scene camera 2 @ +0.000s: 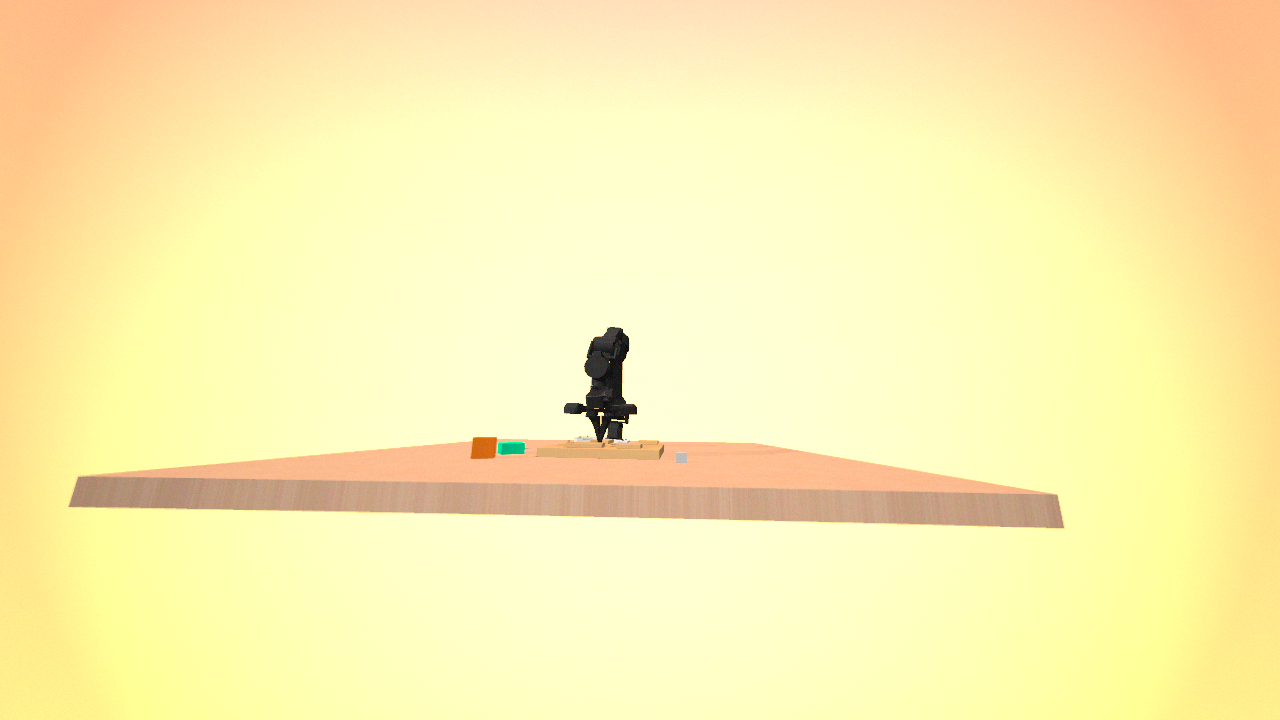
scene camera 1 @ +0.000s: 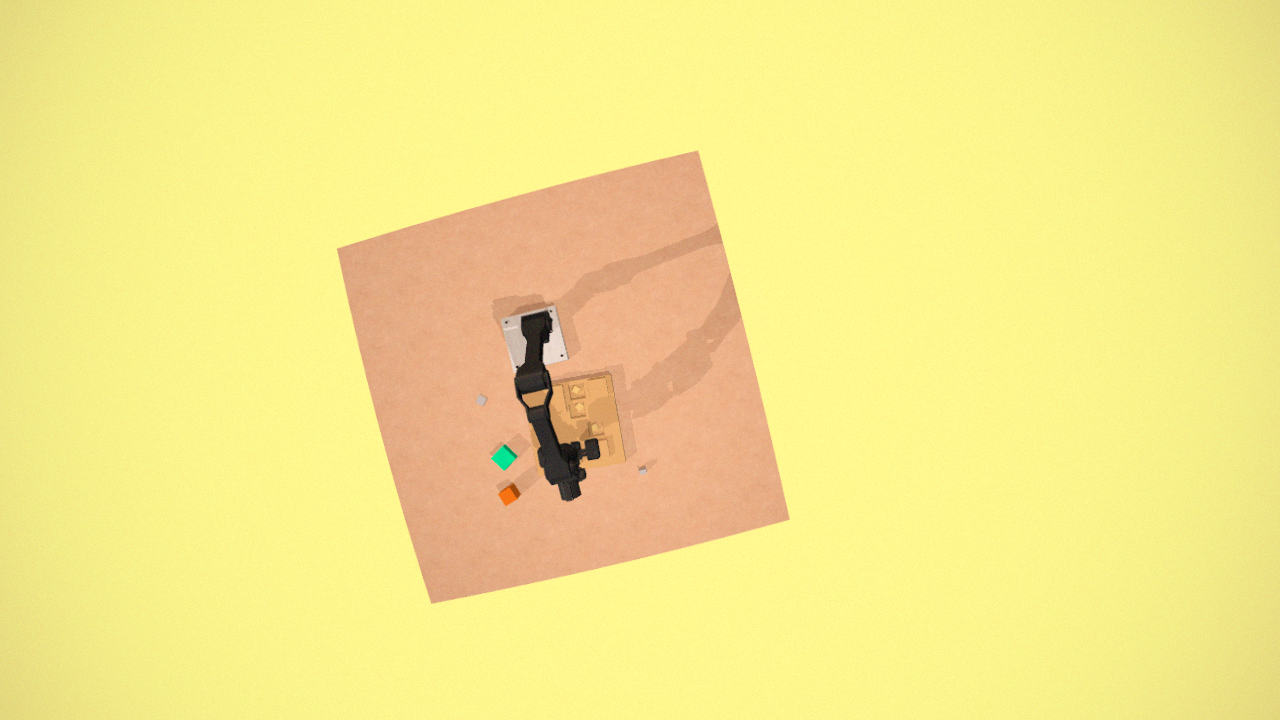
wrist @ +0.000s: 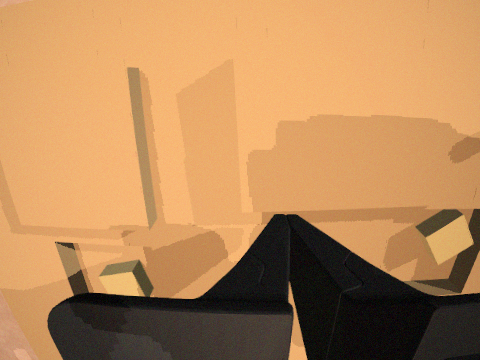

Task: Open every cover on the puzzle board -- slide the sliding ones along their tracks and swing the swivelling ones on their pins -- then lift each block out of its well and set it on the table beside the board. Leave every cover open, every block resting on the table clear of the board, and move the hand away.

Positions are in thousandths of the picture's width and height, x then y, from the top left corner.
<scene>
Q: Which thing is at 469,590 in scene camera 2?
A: My gripper.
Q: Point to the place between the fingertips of my gripper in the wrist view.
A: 593,626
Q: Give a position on a tan puzzle board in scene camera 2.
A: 507,628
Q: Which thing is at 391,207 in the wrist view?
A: A tan puzzle board.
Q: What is my gripper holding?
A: Nothing.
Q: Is my gripper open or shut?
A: Shut.
</scene>
